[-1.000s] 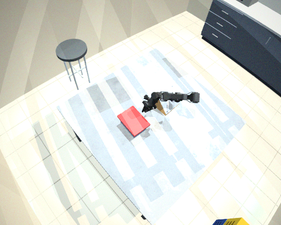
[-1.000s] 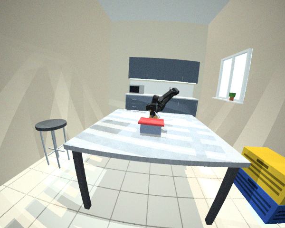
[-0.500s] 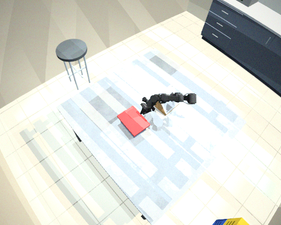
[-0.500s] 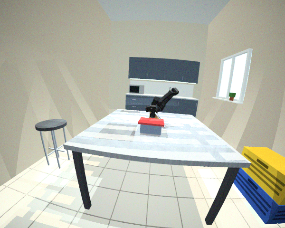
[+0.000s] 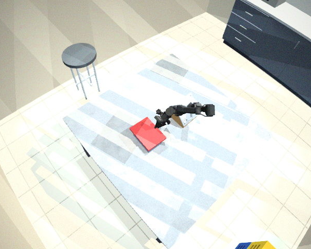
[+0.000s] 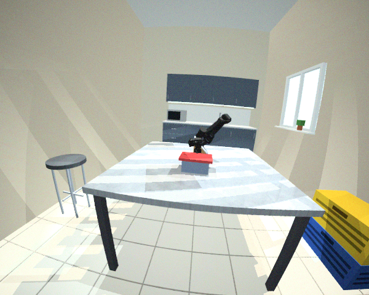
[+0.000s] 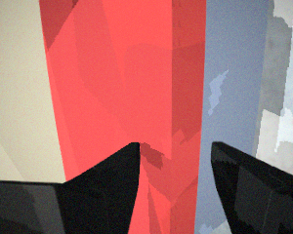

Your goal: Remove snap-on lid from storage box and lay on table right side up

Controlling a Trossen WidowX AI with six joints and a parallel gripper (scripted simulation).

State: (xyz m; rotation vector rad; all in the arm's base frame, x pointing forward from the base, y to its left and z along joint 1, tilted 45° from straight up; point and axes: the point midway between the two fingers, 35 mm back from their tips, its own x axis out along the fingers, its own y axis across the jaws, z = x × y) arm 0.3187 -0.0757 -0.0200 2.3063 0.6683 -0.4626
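The red lid lies 8 cm ahead of my gripper tip, 1 cm to the right of it and 1 cm above it. Also, from my gripper tip: grey-blue storage box 8 cm ahead, 4 cm below, 1 cm to the right.
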